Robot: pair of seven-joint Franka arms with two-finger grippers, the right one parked.
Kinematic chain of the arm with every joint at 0, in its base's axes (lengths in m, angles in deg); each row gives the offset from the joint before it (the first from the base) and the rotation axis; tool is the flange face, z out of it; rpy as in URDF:
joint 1: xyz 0 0 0.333 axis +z
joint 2: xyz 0 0 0 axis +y
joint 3: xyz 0 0 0.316 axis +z
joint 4: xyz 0.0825 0 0 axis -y
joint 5: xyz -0.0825 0 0.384 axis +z
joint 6: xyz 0 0 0 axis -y
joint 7: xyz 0.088 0 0 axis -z
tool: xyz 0 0 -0.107 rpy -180 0 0
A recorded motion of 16 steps. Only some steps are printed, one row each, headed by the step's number.
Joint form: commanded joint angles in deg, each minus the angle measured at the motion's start. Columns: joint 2, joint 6, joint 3, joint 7, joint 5, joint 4, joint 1.
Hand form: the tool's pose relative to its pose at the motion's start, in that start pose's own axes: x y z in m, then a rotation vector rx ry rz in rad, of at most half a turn. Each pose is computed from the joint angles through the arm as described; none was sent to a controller.
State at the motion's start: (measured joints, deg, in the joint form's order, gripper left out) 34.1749 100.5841 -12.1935 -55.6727 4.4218 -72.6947 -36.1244
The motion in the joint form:
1: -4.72 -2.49 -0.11 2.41 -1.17 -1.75 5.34
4: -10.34 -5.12 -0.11 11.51 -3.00 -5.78 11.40
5: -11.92 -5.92 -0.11 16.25 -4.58 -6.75 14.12
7: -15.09 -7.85 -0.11 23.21 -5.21 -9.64 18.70
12: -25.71 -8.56 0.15 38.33 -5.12 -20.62 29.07
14: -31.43 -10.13 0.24 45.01 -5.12 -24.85 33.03
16: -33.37 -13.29 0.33 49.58 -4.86 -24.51 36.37
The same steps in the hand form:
1: 0.0321 -0.0532 -0.0401 -0.0169 -0.0044 -0.0479
4: 0.0567 -0.1184 -0.0688 -0.0218 -0.0302 0.0085
5: 0.0684 -0.1445 -0.0778 -0.0422 -0.0483 0.0431
7: 0.0830 -0.1936 -0.0861 -0.0369 -0.0720 0.0882
12: 0.0885 -0.3116 -0.1028 -0.0235 -0.0746 0.1728
14: 0.0741 -0.3580 -0.1192 -0.0163 -0.0724 0.2188
16: 0.0720 -0.3935 -0.1344 -0.0124 -0.0867 0.2392

